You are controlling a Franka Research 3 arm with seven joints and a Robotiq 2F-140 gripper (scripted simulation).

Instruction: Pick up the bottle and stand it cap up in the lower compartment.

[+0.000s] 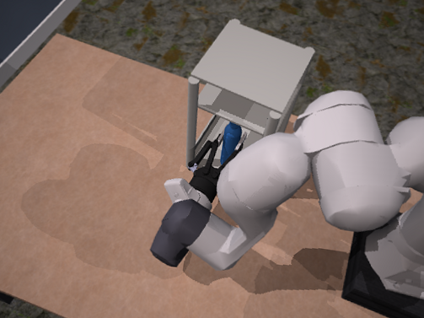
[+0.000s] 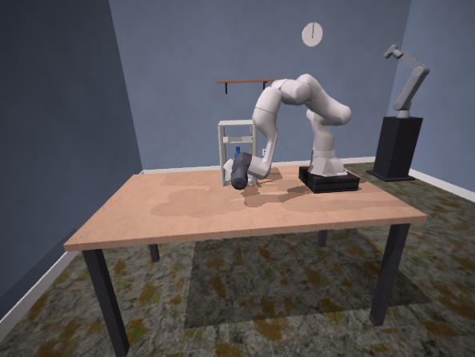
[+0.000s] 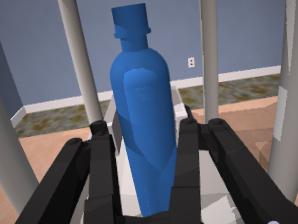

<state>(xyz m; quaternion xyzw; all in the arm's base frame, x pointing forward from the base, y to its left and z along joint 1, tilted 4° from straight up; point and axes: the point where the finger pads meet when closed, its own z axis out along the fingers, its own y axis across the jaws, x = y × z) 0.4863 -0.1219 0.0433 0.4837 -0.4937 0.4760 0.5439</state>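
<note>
Now: the grey shelving unit 60 mm to the right of my hand, 40 mm above it and 10 mm behind it.
</note>
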